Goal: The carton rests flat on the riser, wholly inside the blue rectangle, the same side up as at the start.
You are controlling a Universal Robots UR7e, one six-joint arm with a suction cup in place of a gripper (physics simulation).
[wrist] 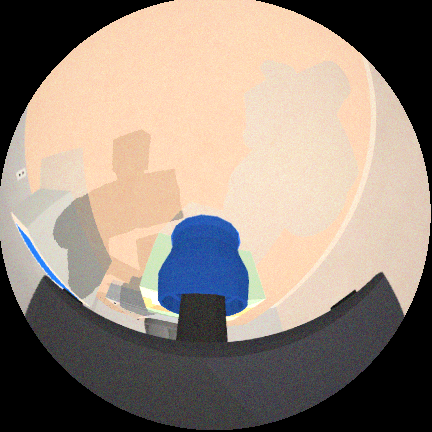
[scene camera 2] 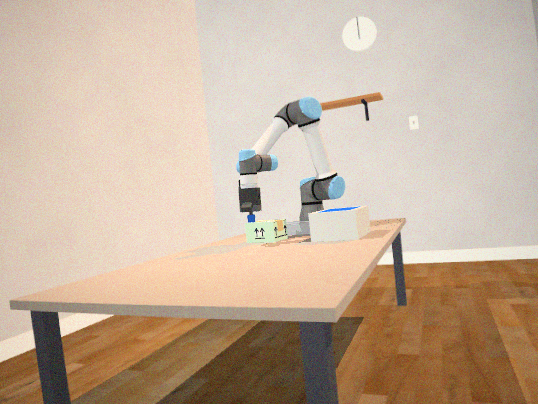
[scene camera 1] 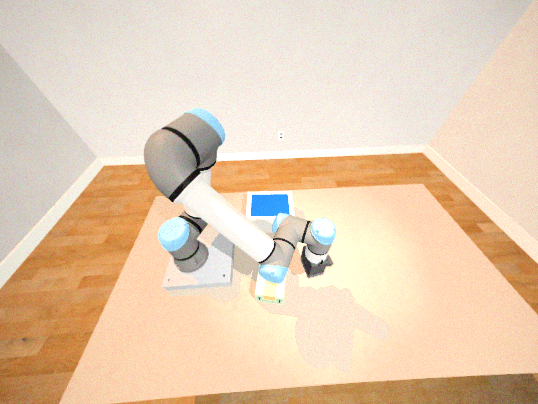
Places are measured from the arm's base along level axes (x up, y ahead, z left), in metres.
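Where they show: hand at its tool point: [wrist: 204, 244] [scene camera 2: 251, 222]; arm's base at its link origin: [wrist: 163, 322] [scene camera 1: 192, 256].
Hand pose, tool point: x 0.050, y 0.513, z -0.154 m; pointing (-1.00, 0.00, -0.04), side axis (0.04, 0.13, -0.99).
Each offset is from my tool point to the centre of the thing. Level surfaces: height alone.
The carton @[dx -0.058, dy -0.158, dz +0.007 m] [scene camera 1: 270, 294] [scene camera 2: 258, 234] [wrist: 152, 265], pale green-sided with a white and yellow top, sits on the table in front of the robot base, its upright arrows pointing up. The white riser @[dx -0.045, dy -0.118, dz +0.370 m] [scene camera 1: 256, 220] [scene camera 2: 332, 228] with the blue rectangle @[dx +0.015, dy -0.118, dz +0.370 m] [scene camera 1: 270, 205] [scene camera 2: 340, 210] on top stands behind it in scene camera 1. My gripper [scene camera 1: 311, 271] [scene camera 2: 251, 219] [wrist: 206, 232], a blue suction cup, points down near carton-top height. It appears beside the carton, off its arrow-marked long side, and holds nothing. The black tool body hides the cup in scene camera 1.
The robot base plate [scene camera 1: 215, 277] is left of the carton in scene camera 1. The arm's elbow and wrist links pass over the carton's back part. The table @[dx -0.105 m] [scene camera 1: 425, 310] [scene camera 2: 210, 280] carries everything, and its edge [scene camera 2: 175, 310] faces scene camera 2.
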